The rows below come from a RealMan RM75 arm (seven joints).
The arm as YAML. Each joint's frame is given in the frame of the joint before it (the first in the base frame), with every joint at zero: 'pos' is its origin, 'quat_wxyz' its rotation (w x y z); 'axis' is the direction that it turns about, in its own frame. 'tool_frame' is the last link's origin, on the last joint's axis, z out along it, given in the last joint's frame.
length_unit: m
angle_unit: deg
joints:
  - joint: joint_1
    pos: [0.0, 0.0, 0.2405]
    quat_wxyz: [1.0, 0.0, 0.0, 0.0]
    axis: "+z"
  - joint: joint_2
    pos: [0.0, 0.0, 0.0]
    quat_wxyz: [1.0, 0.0, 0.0, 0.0]
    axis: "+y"
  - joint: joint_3
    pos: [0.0, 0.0, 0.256]
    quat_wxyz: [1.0, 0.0, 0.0, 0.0]
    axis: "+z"
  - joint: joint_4
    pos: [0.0, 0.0, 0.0]
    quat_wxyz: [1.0, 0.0, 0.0, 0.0]
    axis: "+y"
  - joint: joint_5
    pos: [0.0, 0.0, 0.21]
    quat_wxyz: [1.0, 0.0, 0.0, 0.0]
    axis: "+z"
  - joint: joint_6
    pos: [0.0, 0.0, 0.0]
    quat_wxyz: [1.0, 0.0, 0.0, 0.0]
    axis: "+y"
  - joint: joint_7
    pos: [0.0, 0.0, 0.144]
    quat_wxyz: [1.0, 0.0, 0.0, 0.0]
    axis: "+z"
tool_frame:
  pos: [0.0, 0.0, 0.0]
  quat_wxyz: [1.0, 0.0, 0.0, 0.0]
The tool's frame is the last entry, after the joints.
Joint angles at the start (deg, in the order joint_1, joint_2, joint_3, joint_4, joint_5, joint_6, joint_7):
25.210, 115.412, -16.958, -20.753, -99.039, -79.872, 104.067
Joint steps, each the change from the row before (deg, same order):
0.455, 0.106, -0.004, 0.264, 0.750, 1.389, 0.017
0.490, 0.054, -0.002, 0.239, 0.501, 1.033, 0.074
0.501, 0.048, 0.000, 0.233, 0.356, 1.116, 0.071
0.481, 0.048, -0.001, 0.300, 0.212, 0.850, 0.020
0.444, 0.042, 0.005, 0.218, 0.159, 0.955, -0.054
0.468, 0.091, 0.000, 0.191, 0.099, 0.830, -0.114
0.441, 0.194, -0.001, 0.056, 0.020, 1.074, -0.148
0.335, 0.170, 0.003, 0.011, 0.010, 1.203, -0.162
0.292, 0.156, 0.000, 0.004, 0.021, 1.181, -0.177
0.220, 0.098, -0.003, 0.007, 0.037, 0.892, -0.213
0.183, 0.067, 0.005, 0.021, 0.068, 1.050, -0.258
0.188, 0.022, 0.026, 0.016, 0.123, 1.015, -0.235
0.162, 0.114, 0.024, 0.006, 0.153, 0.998, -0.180
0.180, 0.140, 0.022, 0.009, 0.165, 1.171, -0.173
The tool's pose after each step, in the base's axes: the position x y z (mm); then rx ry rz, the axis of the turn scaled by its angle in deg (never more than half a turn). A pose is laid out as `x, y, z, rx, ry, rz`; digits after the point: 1 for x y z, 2 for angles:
338.1, 331.5, 49.7, -97.90, 87.84, 75.99
337.3, 335.4, 49.4, -97.01, 87.97, 76.08
336.8, 339.3, 48.9, -96.19, 88.18, 75.95
335.7, 342.5, 47.7, -95.70, 88.42, 75.88
335.1, 345.7, 46.8, -95.19, 88.55, 75.59
333.9, 348.8, 45.5, -94.90, 88.62, 75.33
333.2, 351.8, 43.7, -94.50, 88.71, 74.78
333.5, 354.4, 42.3, -93.93, 88.81, 74.03
334.1, 356.7, 41.0, -93.33, 88.89, 73.27
334.5, 358.4, 40.3, -92.91, 88.85, 72.65
335.7, 360.1, 39.8, -92.32, 88.81, 71.89
336.9, 361.9, 39.9, -91.69, 88.71, 71.20
338.0, 363.4, 39.3, -90.99, 88.75, 70.62
339.3, 365.0, 38.6, -90.15, 88.85, 69.94

